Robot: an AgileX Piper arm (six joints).
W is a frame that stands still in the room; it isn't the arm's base.
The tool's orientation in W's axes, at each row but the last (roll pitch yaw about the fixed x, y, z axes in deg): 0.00, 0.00, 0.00; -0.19, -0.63, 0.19; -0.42, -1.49, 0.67; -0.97, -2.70, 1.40; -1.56, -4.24, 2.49; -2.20, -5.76, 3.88; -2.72, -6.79, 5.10; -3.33, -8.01, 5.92; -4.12, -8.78, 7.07; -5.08, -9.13, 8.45; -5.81, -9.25, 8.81
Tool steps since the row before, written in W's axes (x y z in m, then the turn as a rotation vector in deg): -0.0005, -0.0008, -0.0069, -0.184, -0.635, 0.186; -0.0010, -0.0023, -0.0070, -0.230, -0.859, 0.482; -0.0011, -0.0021, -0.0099, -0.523, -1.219, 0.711; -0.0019, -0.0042, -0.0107, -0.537, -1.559, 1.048; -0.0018, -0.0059, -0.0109, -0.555, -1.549, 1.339; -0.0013, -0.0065, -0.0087, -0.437, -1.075, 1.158; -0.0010, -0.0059, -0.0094, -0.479, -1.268, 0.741; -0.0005, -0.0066, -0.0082, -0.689, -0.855, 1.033; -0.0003, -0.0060, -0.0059, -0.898, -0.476, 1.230; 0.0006, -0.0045, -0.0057, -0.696, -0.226, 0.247; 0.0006, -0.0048, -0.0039, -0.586, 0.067, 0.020
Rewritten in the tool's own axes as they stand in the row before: -0.0005, -0.0008, -0.0069, -0.184, -0.635, 0.186; -0.0011, -0.0023, -0.0070, -0.228, -0.860, 0.482; -0.0014, -0.0020, -0.0099, -0.519, -1.218, 0.716; -0.0025, -0.0040, -0.0107, -0.525, -1.563, 1.048; -0.0029, -0.0055, -0.0109, -0.521, -1.560, 1.339; -0.0026, -0.0061, -0.0087, -0.390, -1.088, 1.162; -0.0026, -0.0053, -0.0094, -0.498, -1.257, 0.747; -0.0023, -0.0060, -0.0083, -0.622, -0.844, 1.084; -0.0019, -0.0055, -0.0061, -0.751, -0.459, 1.331; -0.0010, -0.0040, -0.0060, -0.673, -0.153, 0.346; -0.0008, -0.0044, -0.0043, -0.558, 0.144, 0.126
